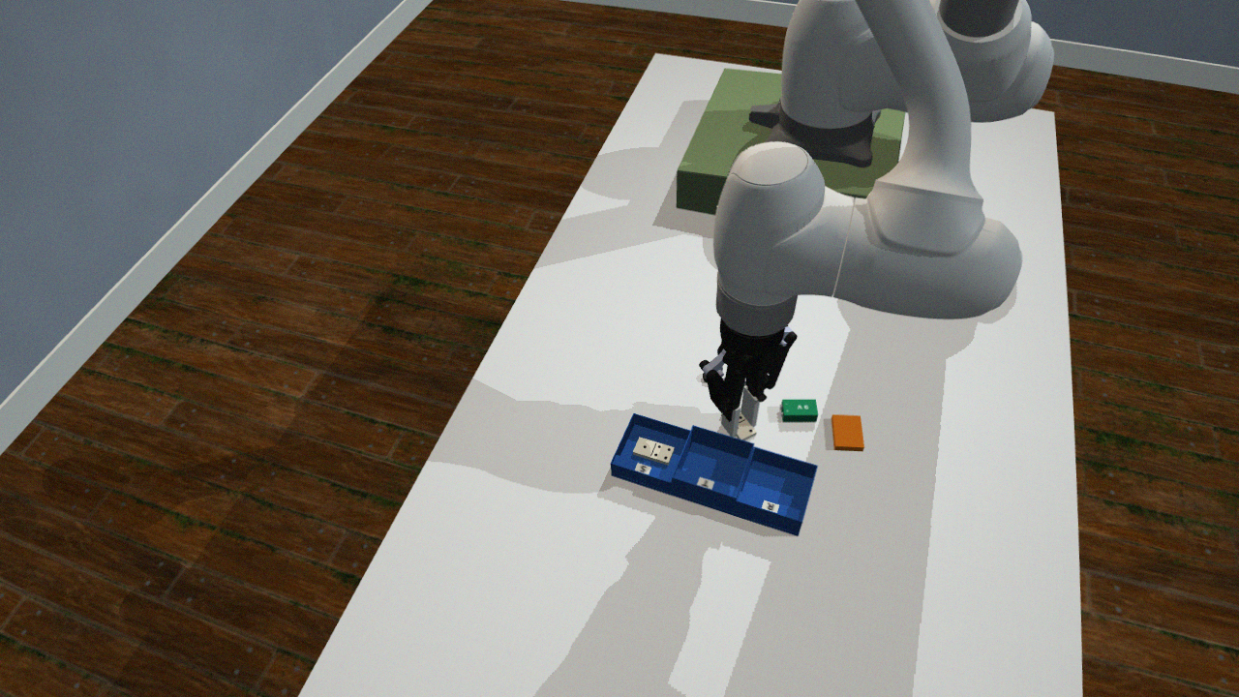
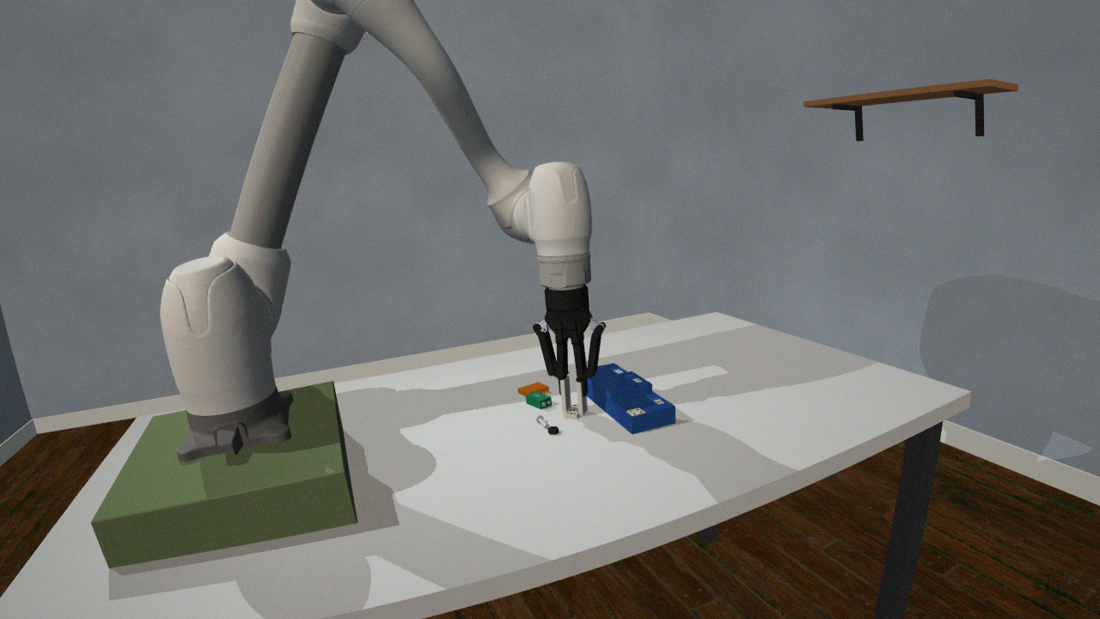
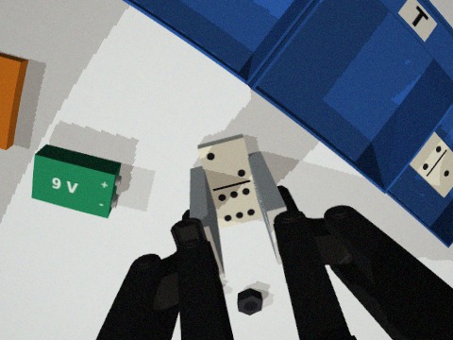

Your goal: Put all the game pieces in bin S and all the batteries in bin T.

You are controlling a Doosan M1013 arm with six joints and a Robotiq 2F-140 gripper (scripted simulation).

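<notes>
My gripper is now 30 mm above the cream domino. Round my hand: grey bolt 70 mm behind, 30 mm below, 10 mm to the right; then green 9 V battery 70 mm to the left, 40 mm behind, 30 mm below; then blue three-compartment bin 90 mm ahead, 10 mm to the right, 10 mm below.
</notes>
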